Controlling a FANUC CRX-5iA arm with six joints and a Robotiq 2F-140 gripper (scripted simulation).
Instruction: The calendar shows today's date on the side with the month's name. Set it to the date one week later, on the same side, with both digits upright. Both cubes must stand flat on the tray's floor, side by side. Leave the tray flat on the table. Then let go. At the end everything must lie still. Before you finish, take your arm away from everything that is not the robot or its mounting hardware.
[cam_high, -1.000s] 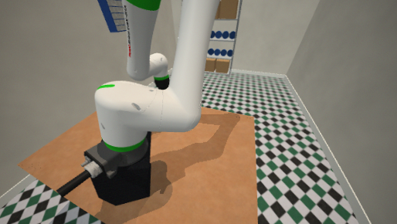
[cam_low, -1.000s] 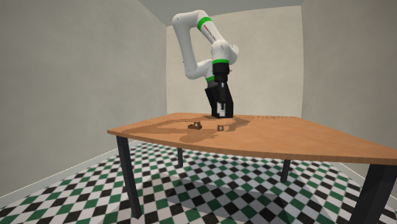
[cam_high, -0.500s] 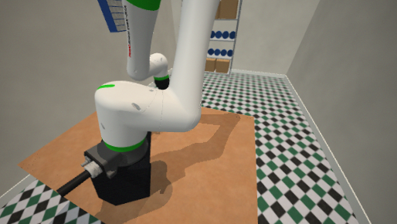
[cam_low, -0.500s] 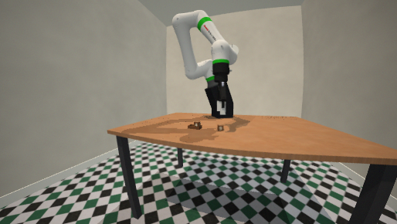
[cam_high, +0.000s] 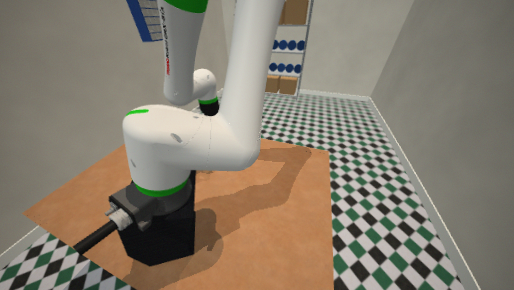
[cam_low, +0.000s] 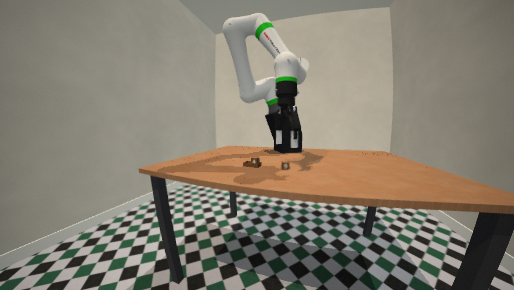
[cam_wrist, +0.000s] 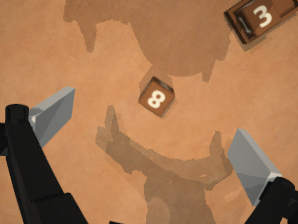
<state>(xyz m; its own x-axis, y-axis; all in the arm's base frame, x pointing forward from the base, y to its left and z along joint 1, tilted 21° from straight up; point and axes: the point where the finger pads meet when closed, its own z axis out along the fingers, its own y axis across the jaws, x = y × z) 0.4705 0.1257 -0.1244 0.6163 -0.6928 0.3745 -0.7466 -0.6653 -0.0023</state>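
My hand is 10 cm above the brown cube. Round my hand: brown calendar tray (1 cm ahead, 16 cm to the right, 10 cm below).
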